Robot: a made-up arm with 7 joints.
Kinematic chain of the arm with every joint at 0, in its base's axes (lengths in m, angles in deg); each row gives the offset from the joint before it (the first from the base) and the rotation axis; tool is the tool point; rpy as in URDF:
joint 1: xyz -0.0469 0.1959 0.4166 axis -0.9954 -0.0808 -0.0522
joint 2: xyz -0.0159 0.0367 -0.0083 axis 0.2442 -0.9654 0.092
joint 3: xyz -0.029 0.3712 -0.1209 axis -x
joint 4: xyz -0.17 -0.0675 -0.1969 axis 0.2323 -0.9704 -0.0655
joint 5: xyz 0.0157 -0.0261 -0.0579 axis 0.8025 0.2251 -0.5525
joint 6: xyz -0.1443 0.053 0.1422 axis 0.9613 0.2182 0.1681
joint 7: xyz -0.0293 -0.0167 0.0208 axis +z
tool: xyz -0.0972 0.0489 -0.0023 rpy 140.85 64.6 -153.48
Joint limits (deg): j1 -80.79..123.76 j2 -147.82..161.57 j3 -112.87..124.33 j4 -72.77..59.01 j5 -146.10..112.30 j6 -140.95..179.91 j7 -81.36..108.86
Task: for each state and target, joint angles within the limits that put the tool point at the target. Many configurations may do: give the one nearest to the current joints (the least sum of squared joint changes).
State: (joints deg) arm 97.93 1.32 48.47 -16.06 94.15 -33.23 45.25
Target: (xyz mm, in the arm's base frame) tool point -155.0 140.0 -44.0
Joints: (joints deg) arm 96.18 -7.08 66.73 -47.04 94.60 -37.22 38.35
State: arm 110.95 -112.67 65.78 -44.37 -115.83 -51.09 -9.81
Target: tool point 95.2 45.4 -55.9
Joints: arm 123.76 -98.38 78.99 -66.56 -105.72 -46.67 -0.75
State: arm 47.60 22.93 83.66 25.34 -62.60 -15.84 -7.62
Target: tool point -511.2 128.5 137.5
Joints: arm 52.91 13.99 77.79 5.99 -56.88 -6.79 -2.25
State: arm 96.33 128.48 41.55 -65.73 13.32 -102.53 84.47
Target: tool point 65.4 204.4 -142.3
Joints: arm 76.56 145.88 42.80 -44.06 3.20 -110.07 75.18
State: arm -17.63 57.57 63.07 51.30 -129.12 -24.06 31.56
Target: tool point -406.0 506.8 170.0
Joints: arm -23.60 71.93 95.11 16.83 -130.57 -21.40 42.11
